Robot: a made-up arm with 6 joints.
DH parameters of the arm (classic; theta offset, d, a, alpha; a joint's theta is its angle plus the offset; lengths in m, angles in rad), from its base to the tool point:
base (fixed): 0 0.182 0 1.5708
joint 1: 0 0.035 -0.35 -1.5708
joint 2: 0 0.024 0.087 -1.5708
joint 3: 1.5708 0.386 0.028 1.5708
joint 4: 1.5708 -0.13 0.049 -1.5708
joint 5: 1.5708 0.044 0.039 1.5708
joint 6: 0 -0.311 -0.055 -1.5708
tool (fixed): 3.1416 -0.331 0 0
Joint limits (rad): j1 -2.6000..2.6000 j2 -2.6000..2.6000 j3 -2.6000..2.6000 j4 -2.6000..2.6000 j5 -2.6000..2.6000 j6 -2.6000..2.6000
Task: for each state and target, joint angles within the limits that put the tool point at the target. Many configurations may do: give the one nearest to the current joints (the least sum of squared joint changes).
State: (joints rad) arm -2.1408 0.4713 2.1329 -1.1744 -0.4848 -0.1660
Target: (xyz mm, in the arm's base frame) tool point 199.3 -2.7 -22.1
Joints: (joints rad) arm -2.5005 -0.0527 2.1883 -1.1909 -0.6803 0.1044
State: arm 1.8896 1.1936 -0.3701 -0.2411 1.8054 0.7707
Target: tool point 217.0 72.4 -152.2
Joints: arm 1.7046 1.3265 0.0451 -0.1208 1.0873 0.8921
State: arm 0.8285 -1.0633 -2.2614 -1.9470 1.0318 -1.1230
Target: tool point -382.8 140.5 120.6
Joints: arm 1.0962 -0.6658 -2.5207 -2.0842 1.2601 -1.0324
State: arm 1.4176 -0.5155 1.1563 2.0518 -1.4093 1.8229
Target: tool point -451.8 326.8 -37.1
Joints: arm 2.0193 0.1606 1.3206 1.7845 -1.7135 1.5645
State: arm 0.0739 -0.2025 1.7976 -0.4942 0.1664 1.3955
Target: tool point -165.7 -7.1 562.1
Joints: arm 0.1578 -0.1175 1.7954 -0.5013 0.2300 1.3706
